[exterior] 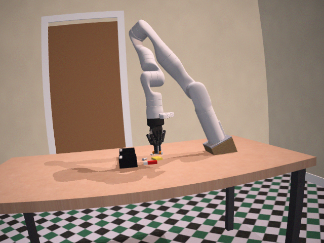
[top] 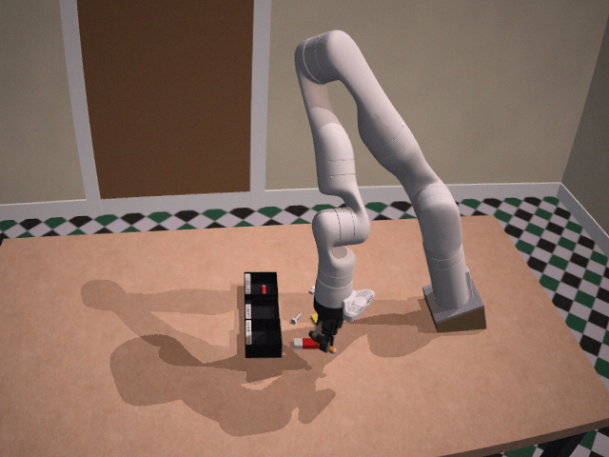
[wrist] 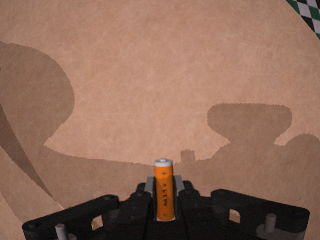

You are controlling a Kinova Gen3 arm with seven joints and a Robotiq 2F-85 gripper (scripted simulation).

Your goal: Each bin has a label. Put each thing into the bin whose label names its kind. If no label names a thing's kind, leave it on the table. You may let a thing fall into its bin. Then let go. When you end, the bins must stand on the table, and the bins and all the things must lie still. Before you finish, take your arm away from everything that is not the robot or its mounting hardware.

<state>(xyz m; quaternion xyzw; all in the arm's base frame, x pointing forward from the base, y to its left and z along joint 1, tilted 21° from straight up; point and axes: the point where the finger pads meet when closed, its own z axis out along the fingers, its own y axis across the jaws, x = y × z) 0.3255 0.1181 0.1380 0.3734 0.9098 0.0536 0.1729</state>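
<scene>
Now: the red battery 25 cm to the right of my hand, 10 cm ahead of it and 7 cm below it. The rest, counted from my hand: orange battery: 2 cm below; then red-and-white block: 7 cm to the right, 7 cm below, 3 cm ahead; then yellow block: 14 cm to the right, 8 cm below, 3 cm behind.
</scene>
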